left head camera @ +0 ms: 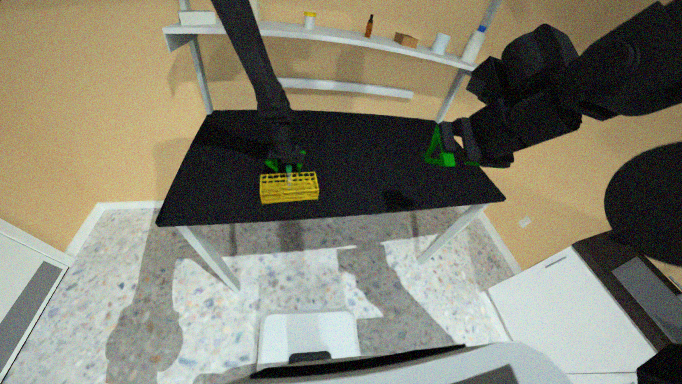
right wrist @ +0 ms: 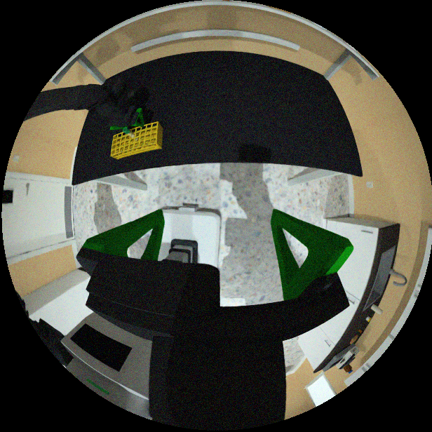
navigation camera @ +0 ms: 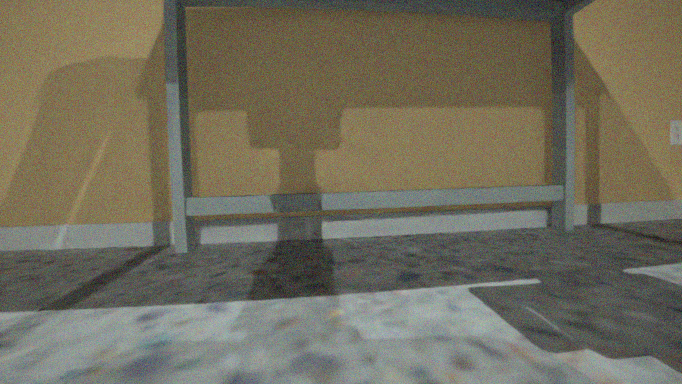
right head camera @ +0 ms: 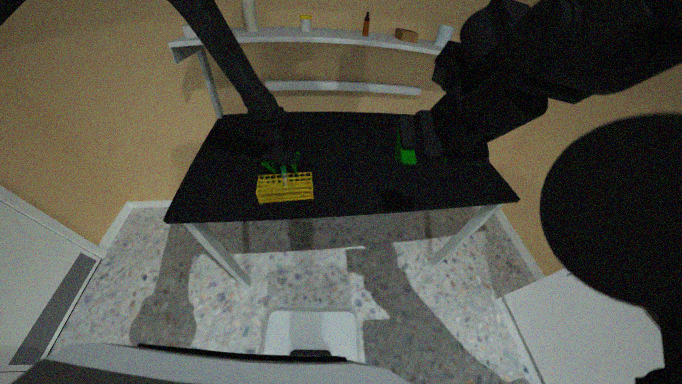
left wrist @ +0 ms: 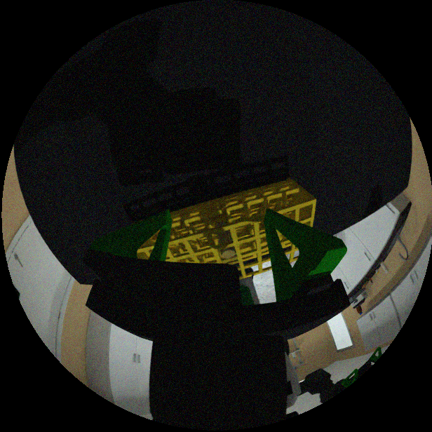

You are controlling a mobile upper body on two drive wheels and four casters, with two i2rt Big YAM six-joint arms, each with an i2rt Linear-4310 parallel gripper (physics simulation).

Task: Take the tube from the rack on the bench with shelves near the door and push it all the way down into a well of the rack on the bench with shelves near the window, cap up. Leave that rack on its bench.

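Places are measured from the left arm's base along level axes (x left, y ahead, z down), in millimetres.
Where they show: right gripper, between the fingertips: (left head camera: 446, 159) (right head camera: 421, 157).
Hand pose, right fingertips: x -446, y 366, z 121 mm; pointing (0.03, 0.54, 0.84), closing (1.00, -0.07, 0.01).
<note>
After its pixels a point has its place.
The yellow rack (left head camera: 290, 200) {x -142, y 554, z 484 mm} (right head camera: 285, 198) {x -136, y 566, z 489 mm} (left wrist: 303, 193) (right wrist: 159, 136) stands on the black bench top (left head camera: 360, 150) {x -453, y 889, z 496 mm} (right head camera: 350, 150) {x -394, y 880, z 496 mm} (right wrist: 225, 100), near its front edge. The clear tube with a green cap (left head camera: 289, 170) {x -137, y 598, z 384 mm} (right head camera: 283, 171) {x -137, y 598, z 386 mm} stands upright in the rack, cap up; it is small and blurred, and how deep it sits cannot be told. My left gripper (left head camera: 286, 161) {x -129, y 654, z 444 mm} (right head camera: 282, 163) {x -129, y 654, z 444 mm} (left wrist: 217, 214) (right wrist: 134, 126) is open and empty, its fingers spread on either side near the cap. My right gripper (left head camera: 456, 157) {x -446, y 366, z 121 mm} (right wrist: 217, 214) is open and empty, farther right, away from the rack.
A shelf (left head camera: 340, 37) {x -288, y 976, z 39 mm} (right head camera: 340, 38) {x -311, y 972, z 39 mm} behind the bench carries a yellow-lidded jar (left head camera: 310, 21) {x -172, y 1092, z 10 mm}, a brown bottle (left head camera: 369, 27) {x -421, y 1115, z -3 mm} and a small brown box (left head camera: 406, 40) {x -600, y 1111, z 15 mm}. A white cabinet (left head camera: 565, 300) {x -1611, y 91, z 768 mm} stands at the right. A white door (right wrist: 35, 215) shows at the left of the right wrist view.
</note>
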